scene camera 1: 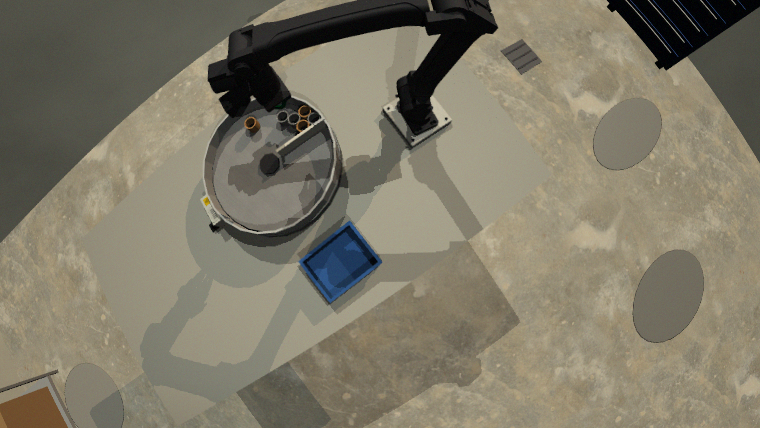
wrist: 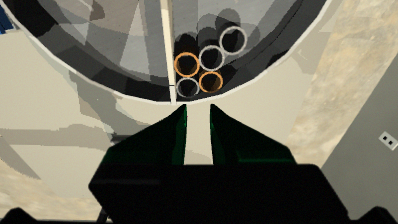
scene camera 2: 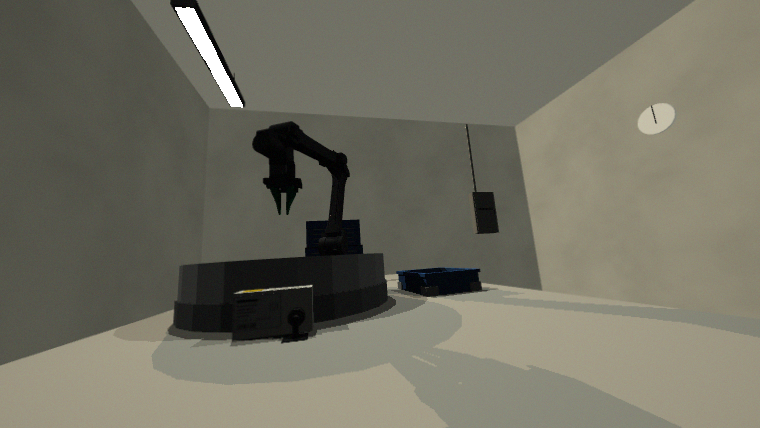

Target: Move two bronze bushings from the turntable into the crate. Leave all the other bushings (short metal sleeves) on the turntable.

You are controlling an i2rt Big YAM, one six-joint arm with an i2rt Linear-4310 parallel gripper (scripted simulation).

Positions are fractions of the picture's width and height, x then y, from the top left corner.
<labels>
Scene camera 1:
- blue crate: 0.44, 0.62
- turntable: 0.34, 0.44
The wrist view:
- my gripper: 0.50, 0.50
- turntable: 0.34, 0.20
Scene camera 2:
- my gripper: 0.37, 0.50
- blue crate: 0.57, 0.66
</labels>
